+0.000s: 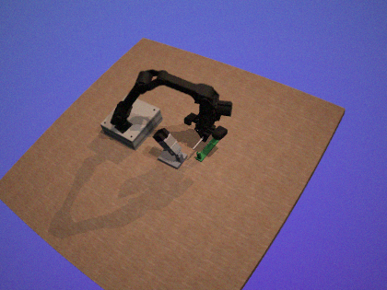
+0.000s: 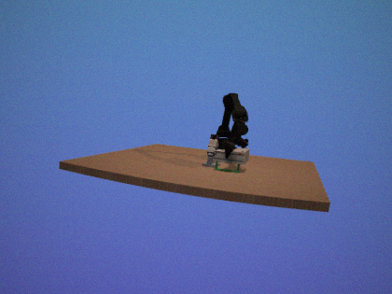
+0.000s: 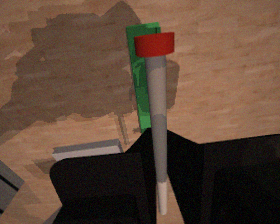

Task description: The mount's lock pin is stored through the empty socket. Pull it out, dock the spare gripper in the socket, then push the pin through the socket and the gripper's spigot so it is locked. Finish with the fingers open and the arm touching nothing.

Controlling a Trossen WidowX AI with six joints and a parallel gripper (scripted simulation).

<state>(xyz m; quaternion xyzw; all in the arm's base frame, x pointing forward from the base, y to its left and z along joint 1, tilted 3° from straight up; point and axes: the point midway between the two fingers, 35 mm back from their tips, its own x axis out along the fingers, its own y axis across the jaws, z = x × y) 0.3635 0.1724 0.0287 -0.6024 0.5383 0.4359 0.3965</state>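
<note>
Right now the green rack is 10 mm to the left of my gripper tip and 40 mm below it. Round my gripper tip: spare gripper 100 mm behind, 120 mm to the right, 50 mm above; then grey mount 80 mm behind, 120 mm to the right, 10 mm below.
</note>
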